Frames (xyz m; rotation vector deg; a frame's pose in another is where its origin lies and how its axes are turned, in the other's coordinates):
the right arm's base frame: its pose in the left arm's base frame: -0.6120 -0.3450 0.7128 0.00 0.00 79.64
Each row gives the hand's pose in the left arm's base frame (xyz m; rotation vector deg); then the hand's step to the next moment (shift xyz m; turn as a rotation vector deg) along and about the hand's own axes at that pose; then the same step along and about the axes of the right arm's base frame.
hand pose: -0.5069 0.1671 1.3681 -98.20 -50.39 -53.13
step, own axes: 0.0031 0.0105 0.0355 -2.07 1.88 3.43
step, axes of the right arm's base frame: 0.0339 -0.0113 -0.0103 2.65 -0.89 -3.43
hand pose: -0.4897 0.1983 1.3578 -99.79 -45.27 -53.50
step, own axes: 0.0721 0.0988 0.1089 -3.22 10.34 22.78
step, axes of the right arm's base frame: 0.1025 -0.1275 -0.0073 19.84 -8.97 -12.73
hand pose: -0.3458 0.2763 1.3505 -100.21 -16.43 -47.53
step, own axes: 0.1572 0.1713 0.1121 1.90 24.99 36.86
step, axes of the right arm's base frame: 0.0553 -0.2492 -0.0383 29.57 -25.00 -22.07
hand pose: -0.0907 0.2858 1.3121 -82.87 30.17 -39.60
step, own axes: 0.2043 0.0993 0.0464 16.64 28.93 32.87
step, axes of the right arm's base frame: -0.0765 -0.2042 -0.0787 17.97 -35.26 -25.06
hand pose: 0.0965 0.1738 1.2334 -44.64 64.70 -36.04
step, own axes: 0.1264 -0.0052 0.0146 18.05 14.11 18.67
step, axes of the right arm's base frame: -0.0871 -0.0698 -0.0614 2.74 -23.99 -17.04
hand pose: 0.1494 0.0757 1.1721 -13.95 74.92 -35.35
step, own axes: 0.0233 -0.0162 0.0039 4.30 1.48 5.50
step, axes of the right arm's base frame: -0.0259 -0.0069 -0.0101 -0.95 -6.48 -2.84
